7 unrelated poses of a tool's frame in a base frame.
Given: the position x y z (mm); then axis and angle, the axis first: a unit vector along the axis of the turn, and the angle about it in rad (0 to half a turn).
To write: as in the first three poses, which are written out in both.
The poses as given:
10, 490, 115, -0.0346, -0.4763, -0.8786, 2.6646
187, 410, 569, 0.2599, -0.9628, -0.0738, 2.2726
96, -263, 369, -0.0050, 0.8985, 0.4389, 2.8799
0, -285, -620, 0.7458, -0.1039, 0.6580, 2.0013
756, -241, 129, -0.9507, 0.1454, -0.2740, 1.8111
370, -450, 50, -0.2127, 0.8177, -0.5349, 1.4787
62, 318, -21, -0.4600, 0.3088, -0.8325, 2.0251
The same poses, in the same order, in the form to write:
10, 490, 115, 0.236, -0.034, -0.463, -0.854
187, 410, 569, 0.421, 0.236, -0.873, -0.067
96, -263, 369, 0.130, -0.005, 0.891, 0.435
0, -285, -620, 0.540, 0.628, -0.087, 0.554
756, -241, 129, 0.617, -0.748, 0.114, -0.216
370, -450, 50, 0.739, -0.143, 0.551, -0.360
62, 318, -21, 0.530, -0.390, 0.262, -0.706

